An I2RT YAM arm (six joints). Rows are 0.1 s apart.
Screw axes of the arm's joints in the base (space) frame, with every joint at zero. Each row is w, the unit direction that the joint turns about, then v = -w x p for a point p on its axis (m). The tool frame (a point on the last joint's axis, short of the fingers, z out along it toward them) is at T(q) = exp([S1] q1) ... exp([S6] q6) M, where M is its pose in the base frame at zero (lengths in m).
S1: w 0 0 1 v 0 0 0
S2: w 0 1 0 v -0.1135 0 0.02
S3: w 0 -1 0 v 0.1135 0 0.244
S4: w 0 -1 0 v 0.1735 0 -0.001
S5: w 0 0 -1 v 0 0.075 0
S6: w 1 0 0 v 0 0.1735 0
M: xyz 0.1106 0 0.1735 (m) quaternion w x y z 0.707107 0 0.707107 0
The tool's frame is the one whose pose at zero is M.
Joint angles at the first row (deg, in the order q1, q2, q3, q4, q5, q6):
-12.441, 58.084, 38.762, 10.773, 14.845, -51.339
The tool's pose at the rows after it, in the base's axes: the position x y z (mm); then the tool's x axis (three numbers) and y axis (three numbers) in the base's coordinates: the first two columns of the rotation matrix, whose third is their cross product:
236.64, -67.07, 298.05, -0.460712, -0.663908, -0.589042, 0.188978, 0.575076, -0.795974
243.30, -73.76, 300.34, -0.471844, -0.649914, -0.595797, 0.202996, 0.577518, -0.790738
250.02, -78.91, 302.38, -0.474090, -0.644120, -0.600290, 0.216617, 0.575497, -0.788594
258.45, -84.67, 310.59, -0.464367, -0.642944, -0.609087, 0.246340, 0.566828, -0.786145
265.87, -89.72, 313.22, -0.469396, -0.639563, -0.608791, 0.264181, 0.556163, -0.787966
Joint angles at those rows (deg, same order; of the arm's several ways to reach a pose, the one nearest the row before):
-13.671, 59.976, 39.757, 11.915, 15.042, -51.328
-14.790, 62.101, 41.348, 12.385, 14.990, -50.824
-15.515, 64.095, 42.671, 13.495, 14.908, -50.669
-16.210, 66.319, 45.059, 15.032, 14.900, -50.625
-16.714, 68.414, 46.582, 16.350, 15.425, -50.848

